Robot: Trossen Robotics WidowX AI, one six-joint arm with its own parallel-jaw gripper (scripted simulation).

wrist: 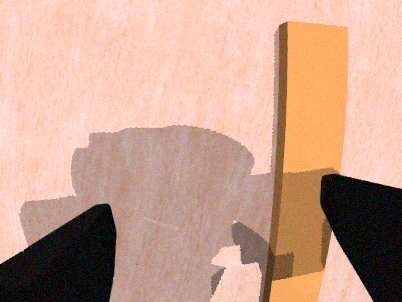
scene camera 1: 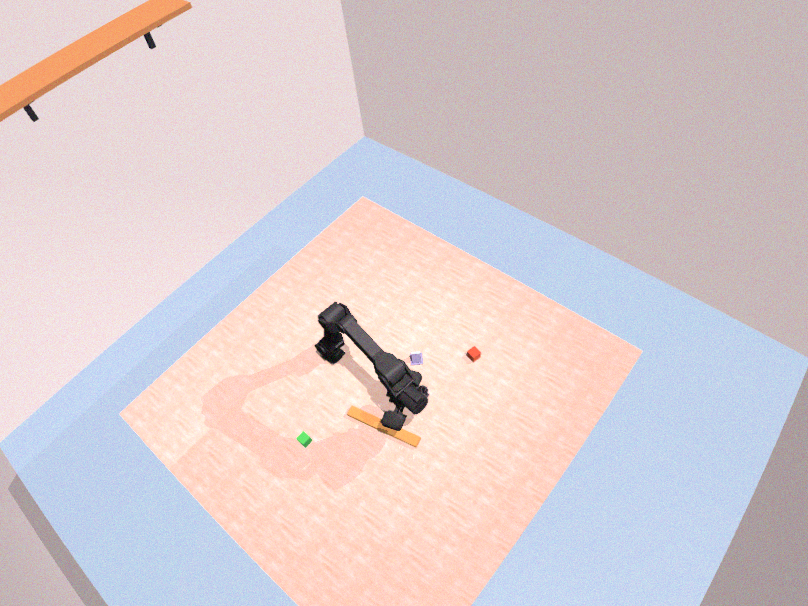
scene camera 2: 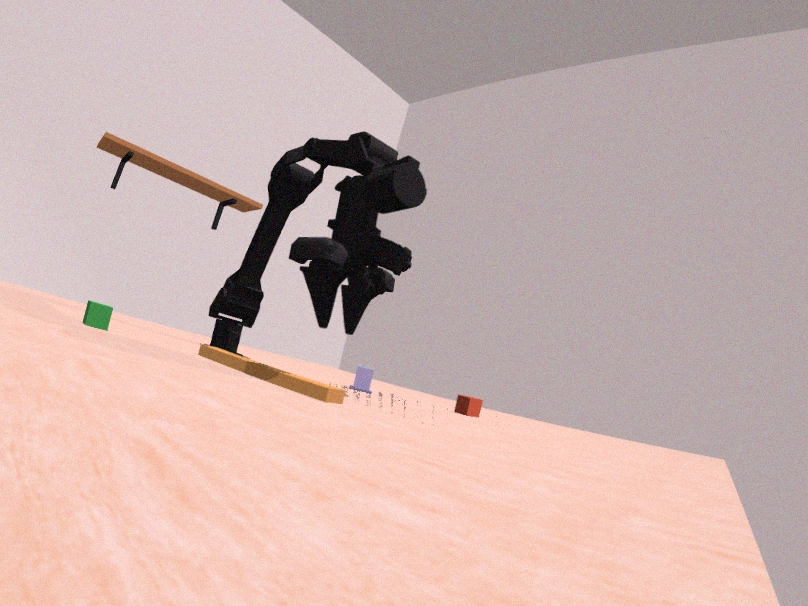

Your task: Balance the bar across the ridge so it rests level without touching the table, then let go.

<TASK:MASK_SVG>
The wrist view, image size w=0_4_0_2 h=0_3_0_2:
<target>my gripper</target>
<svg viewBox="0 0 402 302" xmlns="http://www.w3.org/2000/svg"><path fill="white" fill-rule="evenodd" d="M112 207L108 203L92 206L89 210L84 211L84 214L76 216L75 219L69 220L68 223L52 231L52 234L37 240L36 243L31 244L28 248L24 248L23 251L9 257L4 263L0 263L0 302L109 302L110 291L112 291L114 264L116 264L114 253L116 253L117 244L116 224L114 224ZM322 176L322 211L325 212L327 222L329 222L329 226L333 230L335 239L337 239L342 251L345 252L347 259L353 265L359 279L365 285L367 293L369 293L373 302L402 302L402 188L390 187L382 183L373 183L365 179L350 178L350 176L341 174Z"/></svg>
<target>bar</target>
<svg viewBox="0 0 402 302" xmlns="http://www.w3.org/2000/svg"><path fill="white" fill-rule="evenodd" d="M286 21L282 25L281 23L278 25L280 26L280 38L278 38L278 46L280 46L280 58L278 58L280 82L278 82L276 175L274 175L274 200L272 204L272 223L270 223L268 267L266 267L264 299L262 299L262 302L318 302L322 276L325 273L326 257L329 255L330 235L333 232L329 222L327 222L325 212L321 208L321 179L325 175L341 174L342 147L346 124L347 71L349 71L349 67L347 67L347 60L349 60L349 55L347 55L347 51L349 51L349 45L347 45L349 35L347 35L347 31L349 31L349 27Z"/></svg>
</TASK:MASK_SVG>
